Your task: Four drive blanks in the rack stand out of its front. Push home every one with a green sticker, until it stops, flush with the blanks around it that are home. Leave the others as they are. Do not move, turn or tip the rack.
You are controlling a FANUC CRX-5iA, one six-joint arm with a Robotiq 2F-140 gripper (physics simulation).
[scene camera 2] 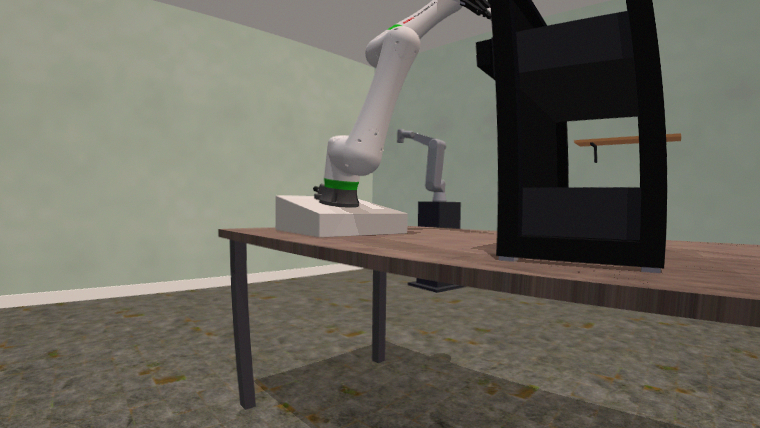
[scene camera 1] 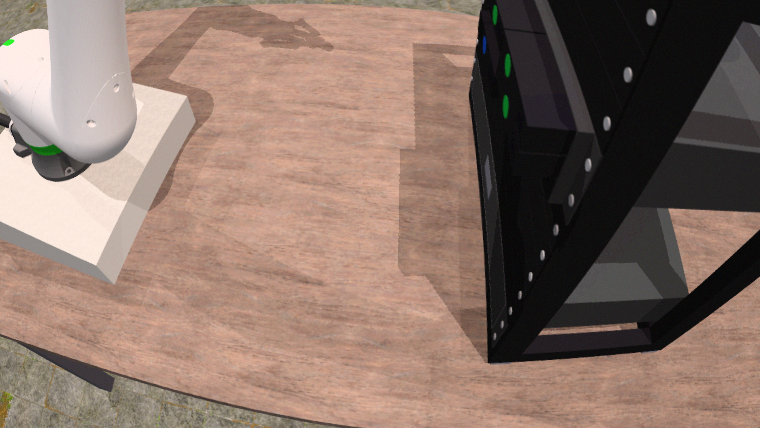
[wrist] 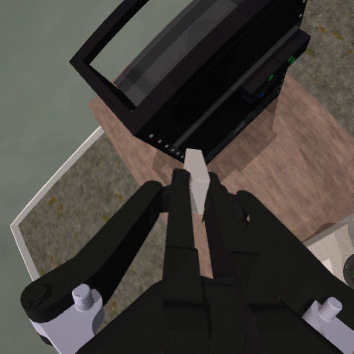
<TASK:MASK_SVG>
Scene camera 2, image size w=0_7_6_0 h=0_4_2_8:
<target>black rack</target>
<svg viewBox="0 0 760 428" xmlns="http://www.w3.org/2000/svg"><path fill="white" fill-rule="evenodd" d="M490 0L493 37L489 40L476 42L477 67L493 78L496 84L498 142L496 256L499 256L501 261L514 262L518 258L635 266L641 267L641 272L661 273L661 268L664 269L667 227L667 146L661 63L652 0L626 0L627 11L548 26L532 0ZM638 117L640 187L569 187L567 121Z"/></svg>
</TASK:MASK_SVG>
